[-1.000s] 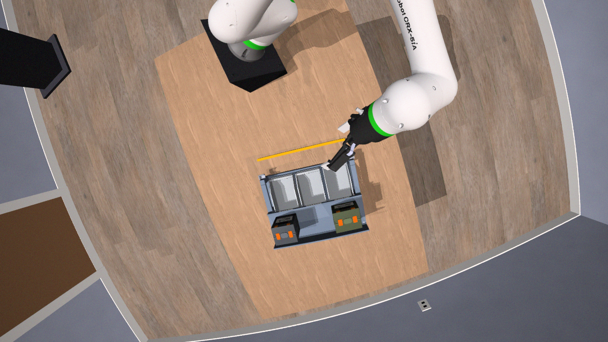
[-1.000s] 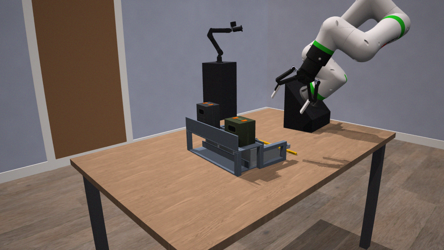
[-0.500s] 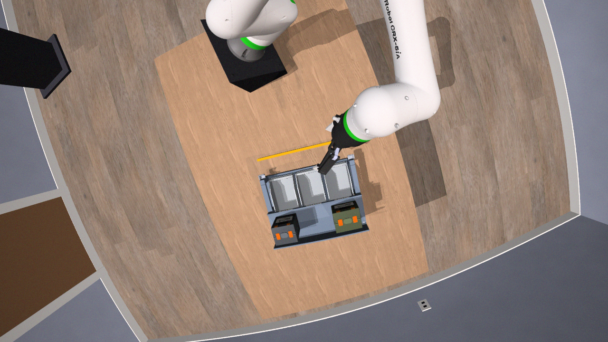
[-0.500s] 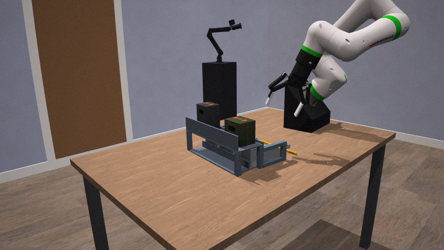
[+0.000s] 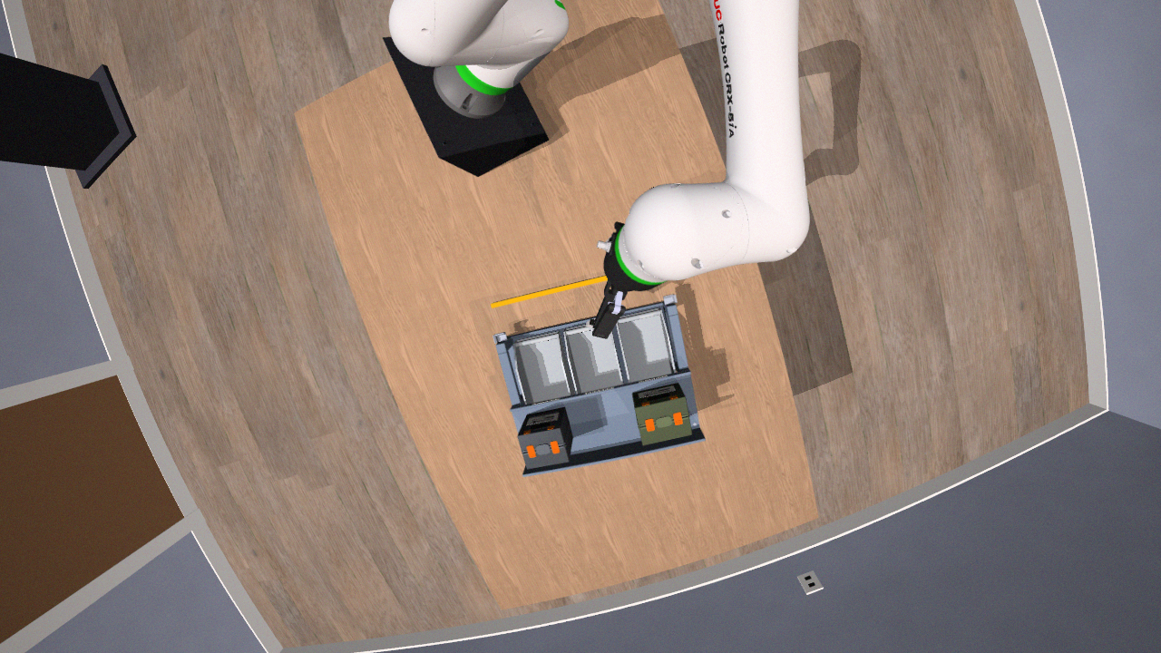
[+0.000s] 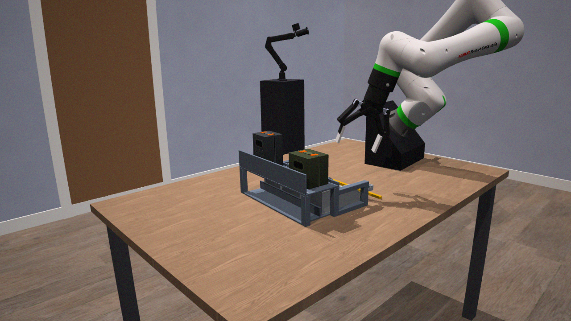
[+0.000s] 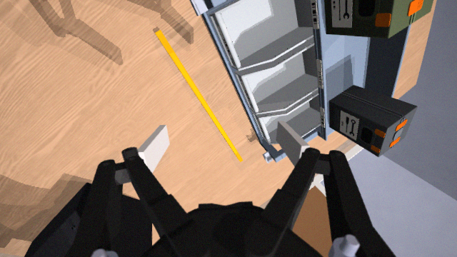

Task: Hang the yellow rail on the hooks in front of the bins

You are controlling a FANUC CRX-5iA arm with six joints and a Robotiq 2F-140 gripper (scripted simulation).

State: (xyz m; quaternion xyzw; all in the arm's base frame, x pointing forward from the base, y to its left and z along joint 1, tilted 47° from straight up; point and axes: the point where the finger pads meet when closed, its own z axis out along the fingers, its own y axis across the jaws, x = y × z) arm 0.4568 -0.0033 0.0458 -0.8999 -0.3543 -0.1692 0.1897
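Now: the yellow rail 2 cm behind my hand, 6 cm to the right of it and 17 cm below it. The rest, counted from my hand: black box (21 cm ahead, 24 cm to the right, 1 cm below); green box (28 cm ahead, 2 cm to the right, 2 cm below).
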